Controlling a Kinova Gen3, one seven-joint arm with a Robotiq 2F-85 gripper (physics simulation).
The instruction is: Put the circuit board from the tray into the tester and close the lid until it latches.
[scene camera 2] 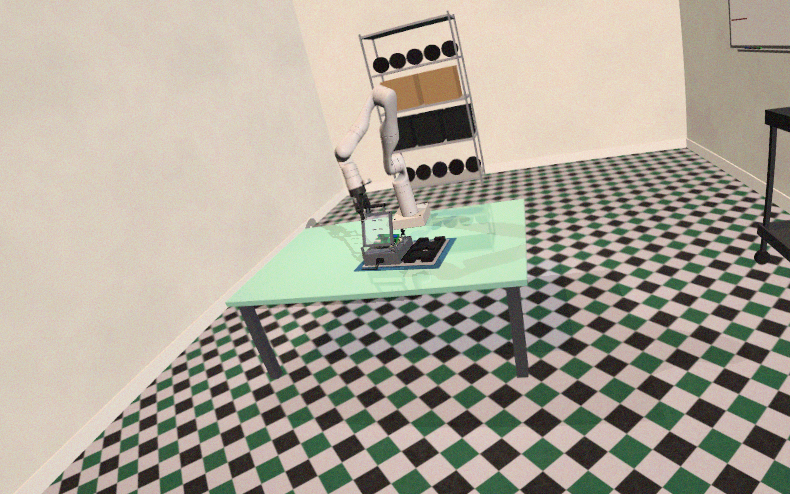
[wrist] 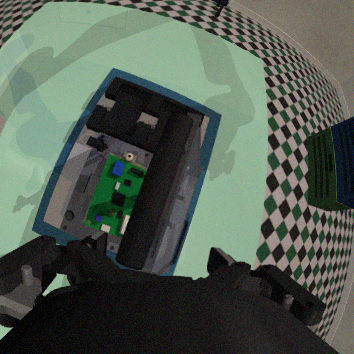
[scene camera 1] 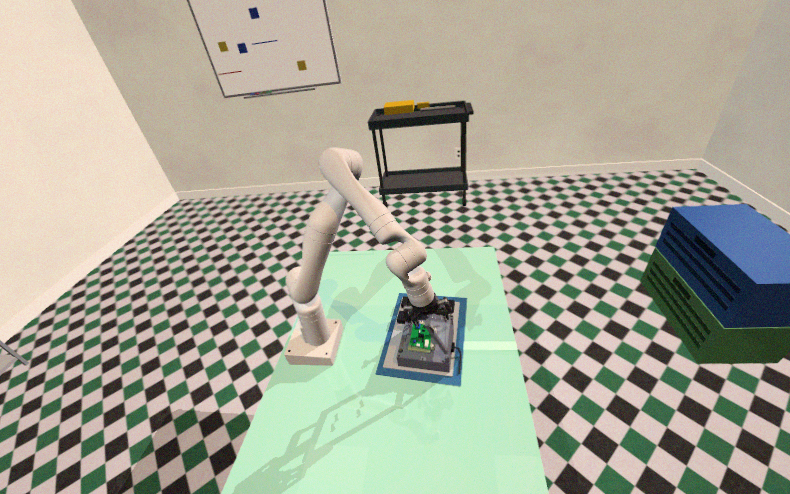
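Seen in the pictures: gripper, fingertip midpoint: (scene camera 2: 367,218) (wrist: 157,252) (scene camera 1: 431,322); arm's base, origin of the base link: (scene camera 2: 409,213) (scene camera 1: 318,335).
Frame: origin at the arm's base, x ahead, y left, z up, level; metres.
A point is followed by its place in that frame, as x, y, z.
Note:
The green circuit board (scene camera 1: 420,337) @(0.392, -0.074, 0.031) (wrist: 114,194) @(0.389, -0.060, 0.032) lies in the grey tester (scene camera 1: 422,362) @(0.390, -0.148, -0.011) (scene camera 2: 377,255) @(0.498, -0.096, -0.004) (wrist: 70,182) @(0.295, -0.044, -0.052), which sits on a blue mat (scene camera 1: 420,379) @(0.377, -0.184, -0.056) (wrist: 211,140) @(0.581, 0.096, -0.056) on the light green table (scene camera 1: 369,441) @(0.206, -0.375, -0.058) (scene camera 2: 310,265) @(0.361, -0.489, -0.058). The tester's lid (scene camera 2: 377,228) @(0.466, -0.072, 0.110) stands upright and open; it shows edge-on as a dark bar in the wrist view (wrist: 154,189) @(0.418, -0.069, 0.208). The black tray (scene camera 2: 424,247) @(0.403, 0.103, -0.043) (wrist: 126,109) @(0.379, 0.121, -0.040) lies behind the tester on the same mat. My gripper (scene camera 1: 423,314) @(0.434, -0.113, 0.154) (scene camera 2: 362,206) @(0.434, -0.113, 0.154) (wrist: 157,252) @(0.434, -0.113, 0.154) is open and empty, just above the top edge of the raised lid.
The arm's base (scene camera 1: 312,345) @(-0.014, -0.045, 0.003) is bolted to the table left of the mat. A black cart (scene camera 1: 419,118) with a yellow box (scene camera 1: 399,107) stands by the back wall. A shelf rack (scene camera 2: 408,26) stands in the corner. A green and blue box (wrist: 330,168) sits on the floor.

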